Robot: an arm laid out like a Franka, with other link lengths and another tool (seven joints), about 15 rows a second.
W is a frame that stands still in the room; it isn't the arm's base.
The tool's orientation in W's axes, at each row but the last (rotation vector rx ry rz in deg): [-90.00 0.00 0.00]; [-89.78 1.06 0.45]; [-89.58 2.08 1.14]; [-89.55 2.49 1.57]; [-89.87 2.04 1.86]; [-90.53 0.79 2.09]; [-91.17 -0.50 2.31]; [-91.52 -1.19 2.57]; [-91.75 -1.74 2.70]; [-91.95 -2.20 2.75]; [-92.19 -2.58 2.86]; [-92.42 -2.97 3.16]
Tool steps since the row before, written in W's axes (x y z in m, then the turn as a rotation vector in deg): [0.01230 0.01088 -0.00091 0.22 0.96 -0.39]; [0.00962 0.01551 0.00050 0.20 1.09 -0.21]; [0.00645 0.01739 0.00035 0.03 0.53 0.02]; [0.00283 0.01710 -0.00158 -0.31 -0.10 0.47]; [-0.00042 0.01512 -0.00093 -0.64 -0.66 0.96]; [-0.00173 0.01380 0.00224 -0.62 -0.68 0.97]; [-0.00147 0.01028 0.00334 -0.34 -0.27 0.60]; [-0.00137 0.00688 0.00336 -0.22 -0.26 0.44]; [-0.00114 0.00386 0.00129 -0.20 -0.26 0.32]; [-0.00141 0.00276 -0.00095 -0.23 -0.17 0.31]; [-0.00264 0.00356 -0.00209 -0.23 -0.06 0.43]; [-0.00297 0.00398 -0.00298 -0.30 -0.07 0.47]
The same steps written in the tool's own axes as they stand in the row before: [0.01230 0.00091 0.01088 0.22 0.39 0.96]; [0.00951 -0.00060 0.01558 0.20 0.21 1.09]; [0.00625 -0.00045 0.01746 0.02 -0.02 0.53]; [0.00273 0.00158 0.01712 -0.33 -0.46 -0.10]; [-0.00041 0.00098 0.01512 -0.68 -0.93 -0.66]; [-0.00160 -0.00232 0.01380 -0.66 -0.94 -0.68]; [-0.00122 -0.00352 0.01025 -0.36 -0.59 -0.27]; [-0.00114 -0.00352 0.00684 -0.24 -0.43 -0.26]; [-0.00096 -0.00140 0.00387 -0.22 -0.31 -0.26]; [-0.00125 0.00086 0.00286 -0.24 -0.30 -0.17]; [-0.00241 0.00196 0.00379 -0.24 -0.43 -0.06]; [-0.00268 0.00281 0.00430 -0.31 -0.47 -0.07]
